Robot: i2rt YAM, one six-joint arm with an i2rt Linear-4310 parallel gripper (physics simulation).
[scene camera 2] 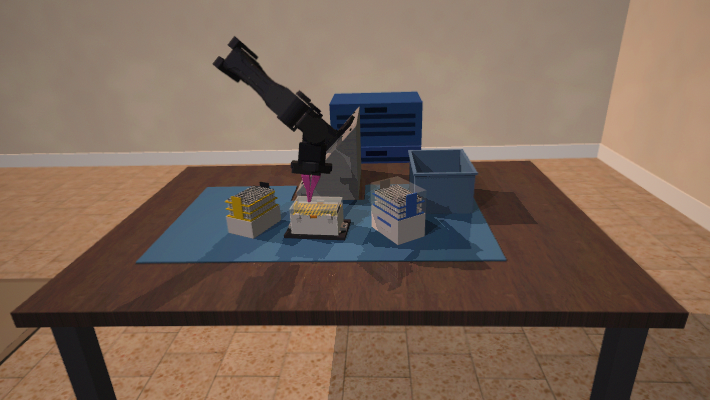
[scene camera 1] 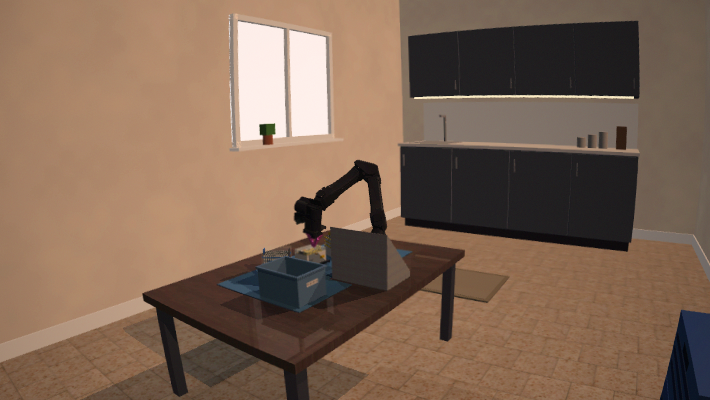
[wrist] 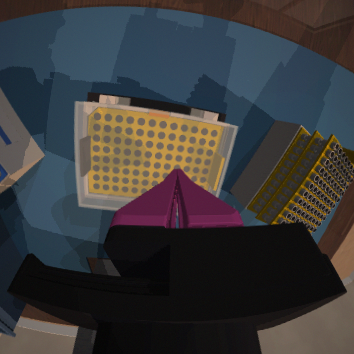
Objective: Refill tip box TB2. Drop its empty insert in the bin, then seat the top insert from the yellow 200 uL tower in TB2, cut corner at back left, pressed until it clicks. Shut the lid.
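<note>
A white tip box [scene camera 1: 303,251] [scene camera 2: 315,225] stands in a black holder at the middle of the blue mat; no TB2 label can be read. Its clear lid [wrist: 228,150] looks down over a yellow insert [scene camera 2: 320,209] [wrist: 125,135] with rows of grey round spots. A cut corner shows at the insert's upper left in the wrist view. The yellow tower [scene camera 2: 252,225] [wrist: 300,175] stands beside it, with several stacked inserts. My gripper [scene camera 1: 314,244] [scene camera 2: 309,200] [wrist: 176,175] is shut and empty, its magenta tips close above the lid. The bin [scene camera 1: 291,282] [scene camera 2: 442,190] stands apart; its floor is hidden.
A blue-marked tower [scene camera 2: 398,227] [wrist: 15,145] under a clear cover stands on the tip box's other side, near the bin. A tall grey wedge [scene camera 1: 360,257] [scene camera 2: 345,165] stands behind the tip box in scene camera 2. The mat [scene camera 2: 190,240] [wrist: 175,40] lies under the boxes.
</note>
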